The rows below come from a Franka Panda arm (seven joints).
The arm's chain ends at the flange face. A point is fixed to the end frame.
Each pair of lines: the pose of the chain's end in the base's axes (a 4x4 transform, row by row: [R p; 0 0 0 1], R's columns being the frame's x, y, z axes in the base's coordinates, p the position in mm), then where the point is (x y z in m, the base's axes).
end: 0.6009 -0.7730 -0.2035 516.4; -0.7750 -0.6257 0.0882 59.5; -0.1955 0.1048 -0.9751 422.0; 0 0 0 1
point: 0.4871 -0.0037 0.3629
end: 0.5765 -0.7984 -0.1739 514.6; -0.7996 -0.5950 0.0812 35.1; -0.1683 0.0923 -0.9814 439.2; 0 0 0 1
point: 0.4846 -0.0279 0.3802
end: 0.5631 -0.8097 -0.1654 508.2; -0.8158 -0.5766 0.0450 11.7; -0.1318 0.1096 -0.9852 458.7; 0 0 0 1
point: 0.4775 -0.0531 0.4020
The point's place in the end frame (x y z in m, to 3 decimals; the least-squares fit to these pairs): 0.043 0.056 0.058
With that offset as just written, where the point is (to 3 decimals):
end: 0.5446 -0.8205 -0.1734 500.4; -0.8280 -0.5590 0.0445 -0.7; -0.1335 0.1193 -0.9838 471.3; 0 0 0 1
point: 0.468 -0.065 0.415
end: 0.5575 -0.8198 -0.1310 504.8; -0.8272 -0.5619 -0.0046 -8.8; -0.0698 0.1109 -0.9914 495.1; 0 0 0 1
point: 0.475 -0.076 0.441
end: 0.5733 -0.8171 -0.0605 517.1; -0.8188 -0.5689 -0.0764 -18.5; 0.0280 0.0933 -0.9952 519.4; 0 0 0 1
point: 0.492 -0.090 0.468
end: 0.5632 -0.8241 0.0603 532.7; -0.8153 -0.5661 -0.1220 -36.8; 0.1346 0.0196 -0.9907 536.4; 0 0 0 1
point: 0.514 -0.111 0.486
